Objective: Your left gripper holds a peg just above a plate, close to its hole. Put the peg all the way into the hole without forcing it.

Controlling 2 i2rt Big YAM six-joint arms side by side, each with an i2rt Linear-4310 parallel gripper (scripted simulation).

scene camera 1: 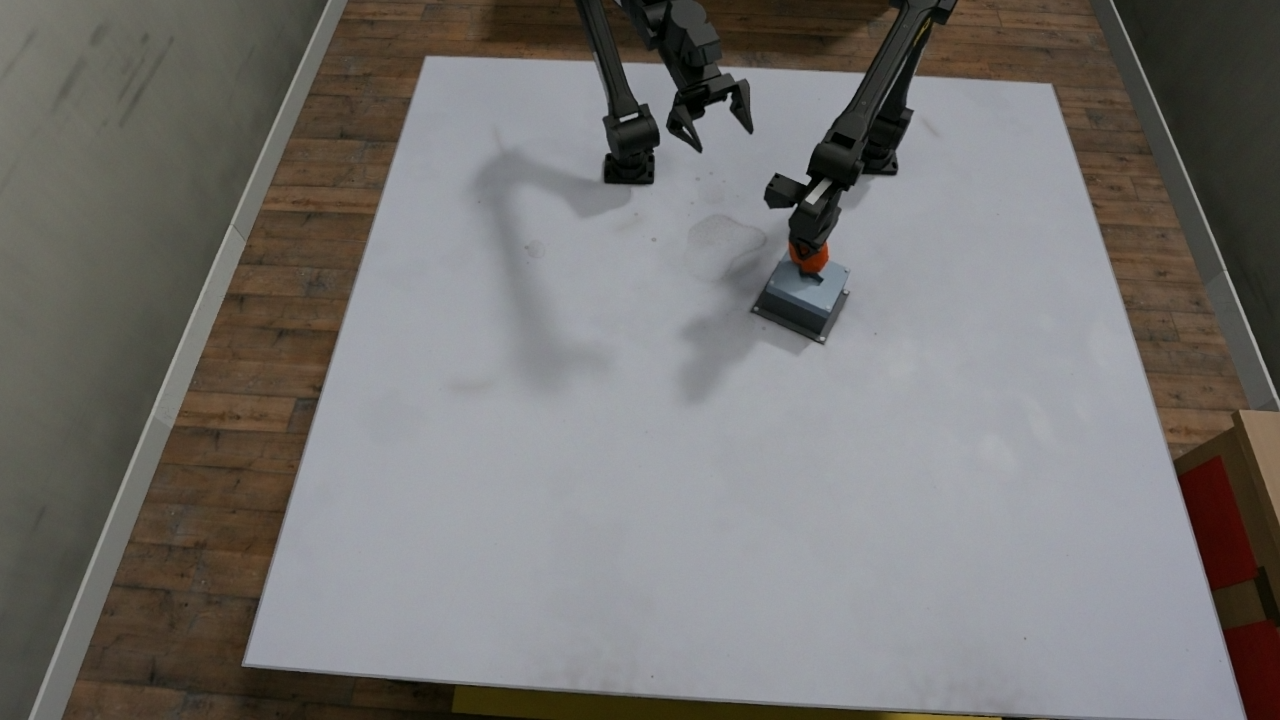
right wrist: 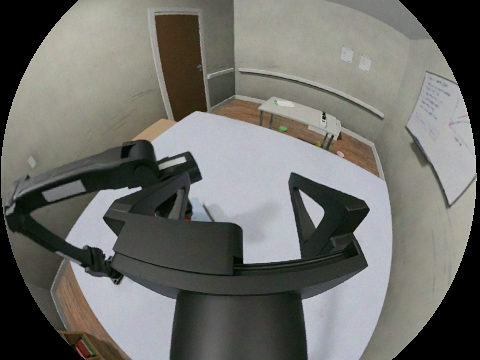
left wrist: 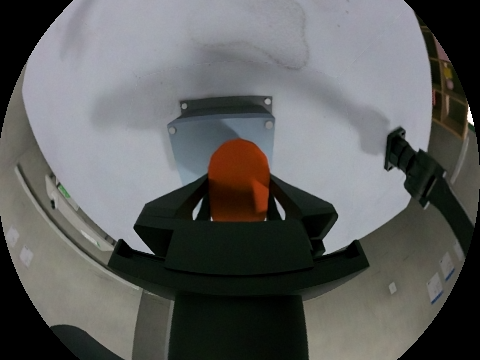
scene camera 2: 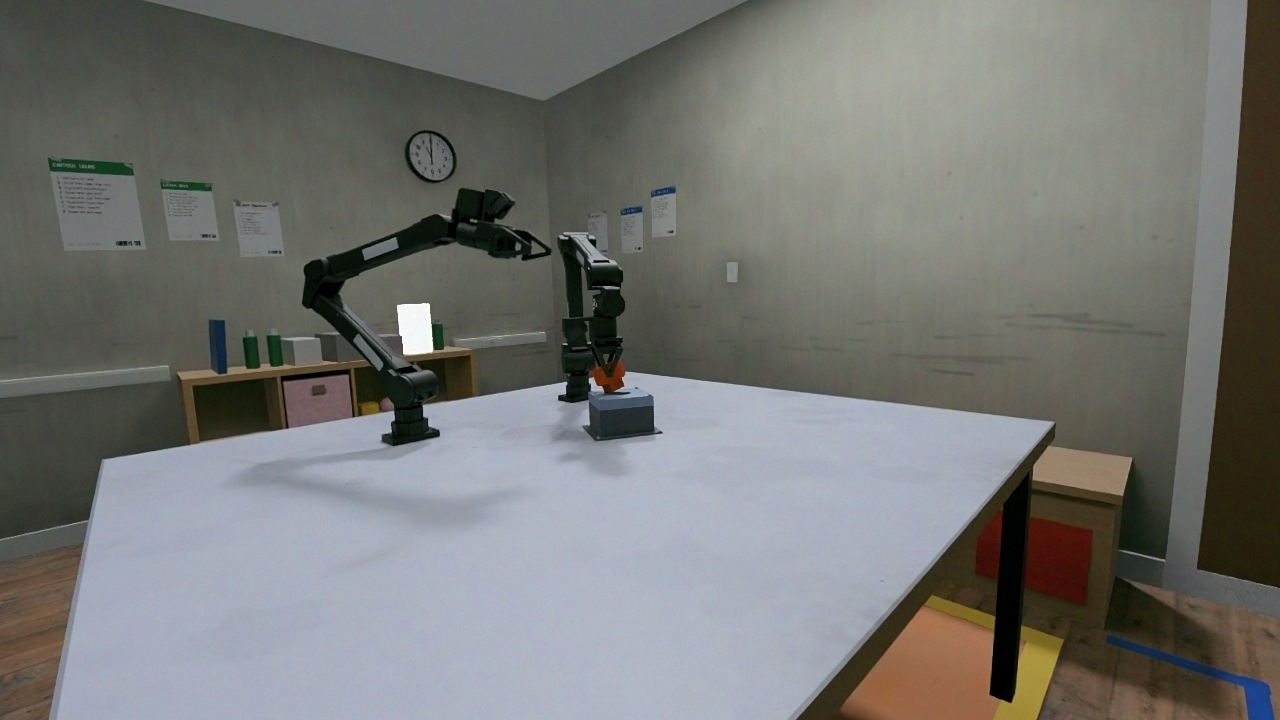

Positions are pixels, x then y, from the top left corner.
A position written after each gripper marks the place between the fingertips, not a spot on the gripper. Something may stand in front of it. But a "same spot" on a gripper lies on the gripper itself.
Labels:
right gripper: scene camera 1; right wrist; scene camera 2 541,250; not seen in the left wrist view (out of frame)
same spot on right gripper: (scene camera 1: 740,89) = (right wrist: 141,200)

